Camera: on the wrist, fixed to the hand. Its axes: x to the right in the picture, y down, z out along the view.
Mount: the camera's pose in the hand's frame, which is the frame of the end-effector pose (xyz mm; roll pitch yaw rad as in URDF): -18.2 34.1 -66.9 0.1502 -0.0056 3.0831
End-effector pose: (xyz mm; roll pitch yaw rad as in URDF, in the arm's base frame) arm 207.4 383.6 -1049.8 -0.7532 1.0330 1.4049
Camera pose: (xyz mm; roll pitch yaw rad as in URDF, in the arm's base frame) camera 216.2 309.9 -1071.1 0.9759 -0.9954 -1.8222
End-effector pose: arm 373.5 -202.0 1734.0 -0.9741 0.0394 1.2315
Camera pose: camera 400.7 -233.6 1669.0 1.1248 0.0059 -1.9476
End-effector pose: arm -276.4 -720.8 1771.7 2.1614 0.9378 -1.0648
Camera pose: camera -224.0 -739.9 1825.2 -2.0663 -0.9822 2.1439
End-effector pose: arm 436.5 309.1 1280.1 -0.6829 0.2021 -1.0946
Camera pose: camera 407.6 330.8 1211.8 0.8421 -0.1693 1.9974
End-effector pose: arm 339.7 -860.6 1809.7 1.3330 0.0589 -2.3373
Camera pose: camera 404.2 -898.9 1828.1 -1.1822 -0.1171 0.7959
